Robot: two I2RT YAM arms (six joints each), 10 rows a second.
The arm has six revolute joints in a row. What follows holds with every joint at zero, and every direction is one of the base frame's.
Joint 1 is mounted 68.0 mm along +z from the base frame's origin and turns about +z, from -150.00 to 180.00 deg.
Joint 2 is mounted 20.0 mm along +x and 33.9 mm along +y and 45.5 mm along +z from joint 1 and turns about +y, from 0.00 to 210.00 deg.
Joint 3 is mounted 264.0 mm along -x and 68.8 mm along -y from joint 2 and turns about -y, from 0.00 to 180.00 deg.
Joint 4 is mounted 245.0 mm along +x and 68.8 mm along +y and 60.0 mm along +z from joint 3 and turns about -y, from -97.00 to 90.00 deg.
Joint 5 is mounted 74.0 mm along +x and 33.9 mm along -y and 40.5 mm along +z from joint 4 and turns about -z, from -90.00 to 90.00 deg.
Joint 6 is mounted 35.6 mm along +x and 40.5 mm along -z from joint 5 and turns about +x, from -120.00 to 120.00 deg.
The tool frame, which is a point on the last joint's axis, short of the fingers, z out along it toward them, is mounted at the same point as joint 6; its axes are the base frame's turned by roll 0.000, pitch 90.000 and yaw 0.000 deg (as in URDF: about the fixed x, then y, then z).
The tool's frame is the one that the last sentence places.
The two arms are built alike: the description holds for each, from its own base.
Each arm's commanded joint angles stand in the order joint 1, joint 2, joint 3, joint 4, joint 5, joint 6.
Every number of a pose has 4 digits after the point.
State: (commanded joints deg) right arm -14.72 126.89 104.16 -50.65 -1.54 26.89; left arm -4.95 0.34 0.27 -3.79 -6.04 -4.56
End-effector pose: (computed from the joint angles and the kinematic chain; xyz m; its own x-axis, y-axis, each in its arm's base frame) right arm 0.4442 -0.1157 0.1803 -0.7150 0.6553 -0.2434 0.6391 0.7539 0.1523; left arm 0.1101 -0.0058 0.1674 -0.0654 -0.0737 -0.9951 -0.0241 0.9971 -0.0723
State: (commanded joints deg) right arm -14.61 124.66 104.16 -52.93 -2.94 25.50; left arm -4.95 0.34 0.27 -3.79 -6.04 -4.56
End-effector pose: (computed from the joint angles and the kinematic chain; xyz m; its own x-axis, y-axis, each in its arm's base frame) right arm 0.4377 -0.1122 0.1960 -0.7348 0.6358 -0.2362 0.6139 0.7715 0.1671; left arm 0.1101 -0.0058 0.1674 -0.0654 -0.0737 -0.9951 -0.0241 0.9971 -0.0723
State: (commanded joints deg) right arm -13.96 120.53 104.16 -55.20 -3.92 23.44; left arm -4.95 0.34 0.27 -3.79 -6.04 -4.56
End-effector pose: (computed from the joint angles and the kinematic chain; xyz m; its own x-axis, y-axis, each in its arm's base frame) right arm 0.4283 -0.1040 0.2255 -0.7573 0.5972 -0.2643 0.5678 0.8020 0.1853; left arm 0.1101 -0.0058 0.1674 -0.0654 -0.0737 -0.9951 -0.0241 0.9971 -0.0723
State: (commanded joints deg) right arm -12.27 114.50 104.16 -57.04 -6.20 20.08; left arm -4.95 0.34 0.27 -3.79 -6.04 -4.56
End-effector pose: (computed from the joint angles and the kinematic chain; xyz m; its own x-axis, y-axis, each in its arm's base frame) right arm 0.4145 -0.0862 0.2678 -0.7886 0.5208 -0.3270 0.4700 0.8533 0.2257; left arm 0.1101 -0.0058 0.1674 -0.0654 -0.0737 -0.9951 -0.0241 0.9971 -0.0723
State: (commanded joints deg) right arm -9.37 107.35 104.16 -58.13 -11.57 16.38; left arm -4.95 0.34 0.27 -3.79 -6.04 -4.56
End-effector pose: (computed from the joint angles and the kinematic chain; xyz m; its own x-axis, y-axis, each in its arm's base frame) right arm 0.3948 -0.0579 0.3162 -0.8123 0.4140 -0.4108 0.3060 0.9021 0.3042; left arm 0.1101 -0.0058 0.1674 -0.0654 -0.0737 -0.9951 -0.0241 0.9971 -0.0723
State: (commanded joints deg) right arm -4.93 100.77 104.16 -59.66 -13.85 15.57; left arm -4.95 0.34 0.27 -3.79 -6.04 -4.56
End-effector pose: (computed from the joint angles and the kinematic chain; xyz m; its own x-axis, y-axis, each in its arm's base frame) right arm 0.3700 -0.0234 0.3569 -0.8113 0.3316 -0.4815 0.1752 0.9237 0.3408; left arm 0.1101 -0.0058 0.1674 -0.0654 -0.0737 -0.9951 -0.0241 0.9971 -0.0723
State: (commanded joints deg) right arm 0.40 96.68 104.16 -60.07 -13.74 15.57; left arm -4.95 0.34 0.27 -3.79 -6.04 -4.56
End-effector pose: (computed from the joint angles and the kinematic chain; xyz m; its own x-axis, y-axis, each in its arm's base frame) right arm 0.3517 0.0109 0.3808 -0.8057 0.2551 -0.5346 0.0677 0.9362 0.3448; left arm 0.1101 -0.0058 0.1674 -0.0654 -0.0737 -0.9951 -0.0241 0.9971 -0.0723
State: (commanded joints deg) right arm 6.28 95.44 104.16 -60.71 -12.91 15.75; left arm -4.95 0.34 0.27 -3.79 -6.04 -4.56
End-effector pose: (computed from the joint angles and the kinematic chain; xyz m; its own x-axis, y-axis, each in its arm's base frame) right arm 0.3421 0.0456 0.3871 -0.8198 0.1760 -0.5449 -0.0217 0.9414 0.3366; left arm 0.1101 -0.0058 0.1674 -0.0654 -0.0737 -0.9951 -0.0241 0.9971 -0.0723
